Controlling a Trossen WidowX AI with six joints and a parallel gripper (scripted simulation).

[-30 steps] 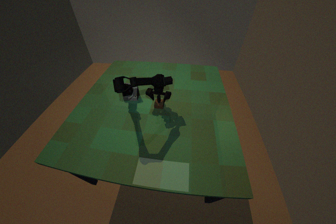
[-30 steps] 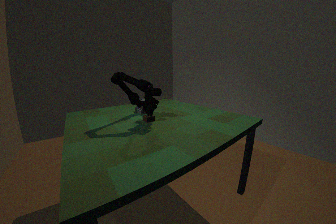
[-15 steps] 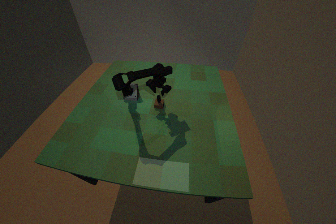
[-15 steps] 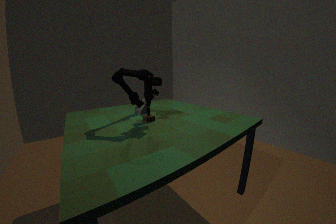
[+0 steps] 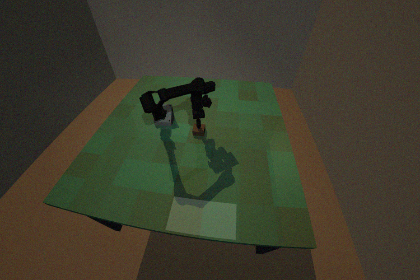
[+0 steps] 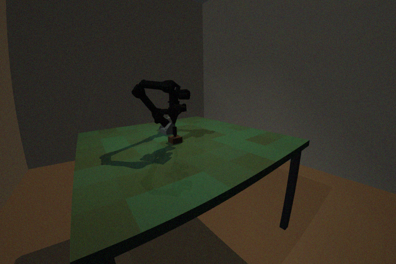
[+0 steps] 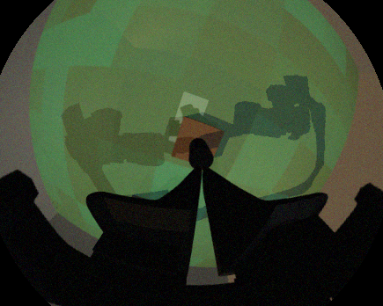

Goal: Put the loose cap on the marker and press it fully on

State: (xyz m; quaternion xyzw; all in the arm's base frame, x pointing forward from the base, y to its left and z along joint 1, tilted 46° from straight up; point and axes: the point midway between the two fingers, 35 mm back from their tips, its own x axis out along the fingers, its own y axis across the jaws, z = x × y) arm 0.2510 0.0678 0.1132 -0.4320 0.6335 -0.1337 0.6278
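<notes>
The dark cap lies 50 mm below my gripper tip. Round my gripper tip: holder block 110 mm below.
</notes>
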